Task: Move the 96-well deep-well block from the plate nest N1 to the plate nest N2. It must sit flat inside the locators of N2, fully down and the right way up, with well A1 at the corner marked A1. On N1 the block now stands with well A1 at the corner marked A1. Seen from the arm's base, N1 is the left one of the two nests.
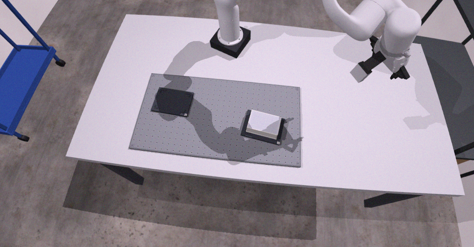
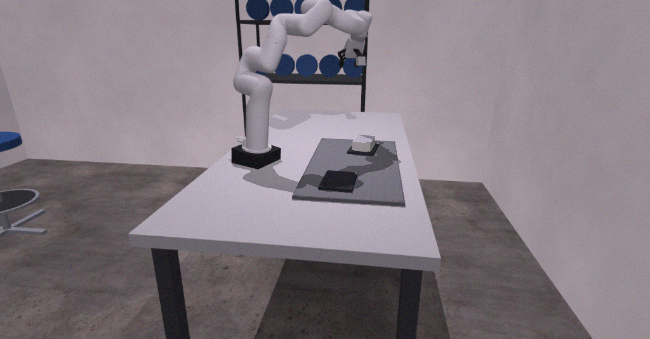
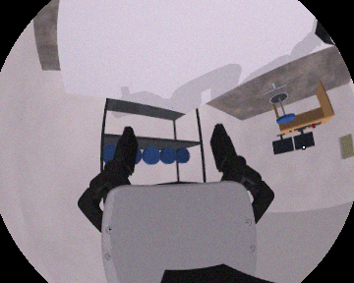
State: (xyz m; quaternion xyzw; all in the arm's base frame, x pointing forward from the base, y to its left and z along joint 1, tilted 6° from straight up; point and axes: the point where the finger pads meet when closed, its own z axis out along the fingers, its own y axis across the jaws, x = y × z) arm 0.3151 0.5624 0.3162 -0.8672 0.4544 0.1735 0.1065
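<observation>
My gripper is now 110 mm short of the white deep-well block, 360 mm to the left of it and 320 mm above it.
</observation>
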